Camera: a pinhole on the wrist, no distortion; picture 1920 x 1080 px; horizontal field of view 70.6 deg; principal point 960.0 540.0 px. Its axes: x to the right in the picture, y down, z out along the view. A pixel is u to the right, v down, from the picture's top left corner.
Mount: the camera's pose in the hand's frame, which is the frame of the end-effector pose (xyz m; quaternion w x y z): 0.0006 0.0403 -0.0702 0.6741 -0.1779 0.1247 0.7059
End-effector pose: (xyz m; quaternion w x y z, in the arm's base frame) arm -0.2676 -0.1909 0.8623 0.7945 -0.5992 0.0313 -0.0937
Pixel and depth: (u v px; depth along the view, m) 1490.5 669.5 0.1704
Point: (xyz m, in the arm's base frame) -0.2707 -0.0877 0.7122
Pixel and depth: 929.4 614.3 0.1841
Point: -0.2634 -0.0642 0.7803
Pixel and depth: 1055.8 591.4 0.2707
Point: -0.2538 0.0174 0.7443
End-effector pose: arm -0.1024 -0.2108 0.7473 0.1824 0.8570 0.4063 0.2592
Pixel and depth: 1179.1 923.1 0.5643
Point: 0.2285 -0.6251 0.5545
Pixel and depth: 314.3 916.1 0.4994
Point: 0.1000 -0.4097 0.3309
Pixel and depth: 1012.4 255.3 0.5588
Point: 0.3728 -0.3800 0.5778
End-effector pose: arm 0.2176 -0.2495 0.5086 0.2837 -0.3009 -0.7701 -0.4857
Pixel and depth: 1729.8 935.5 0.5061
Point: 0.6810 0.1253 0.5607
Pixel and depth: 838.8 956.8 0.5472
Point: 0.4512 0.1847 0.3181
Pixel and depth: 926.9 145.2 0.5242
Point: 0.2740 0.2454 0.5821
